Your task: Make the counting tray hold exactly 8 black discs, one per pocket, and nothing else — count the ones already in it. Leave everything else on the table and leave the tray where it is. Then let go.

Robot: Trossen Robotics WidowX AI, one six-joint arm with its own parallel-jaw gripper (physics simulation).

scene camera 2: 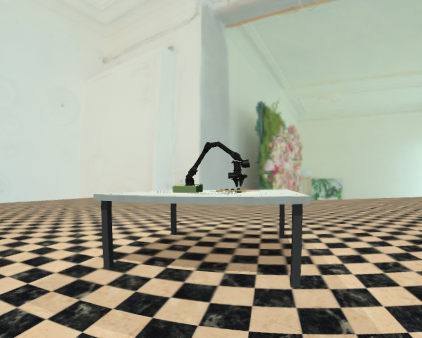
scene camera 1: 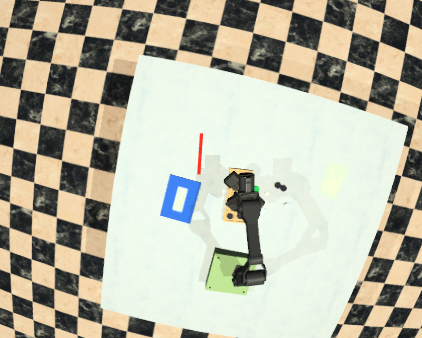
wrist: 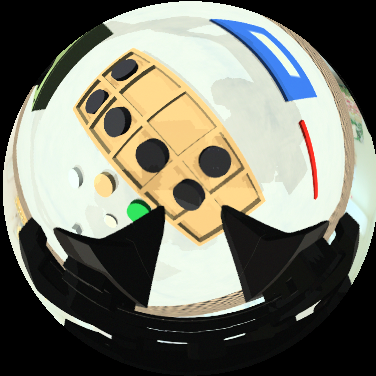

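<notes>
The wooden counting tray (scene camera 1: pixel 226 211) (wrist: pixel 181 125) lies on the table with two rows of pockets. Several black discs sit flat in separate pockets; one black disc (wrist: pixel 188 194) is just beyond the fingertips in the wrist view, another (wrist: pixel 215 161) is beside it in the other row. Two pockets at the tray end nearest the fingers and two in the middle of the right row are empty. My gripper (scene camera 2: pixel 238 188) (wrist: pixel 192 210) is partly open and empty, low over the tray. Two black discs (scene camera 1: pixel 277 185) (scene camera 1: pixel 283 188) lie on the table right of the tray in scene camera 1.
A green disc (scene camera 1: pixel 256 189) (wrist: pixel 138 210) lies close beside the tray. A tan disc (wrist: pixel 105 183), white disc (wrist: pixel 76 176) and small pale disc (wrist: pixel 110 220) lie farther out. A blue frame (scene camera 1: pixel 167 200) (wrist: pixel 296 89) and red strip (scene camera 1: pixel 200 154) (wrist: pixel 311 157) are on the other side.
</notes>
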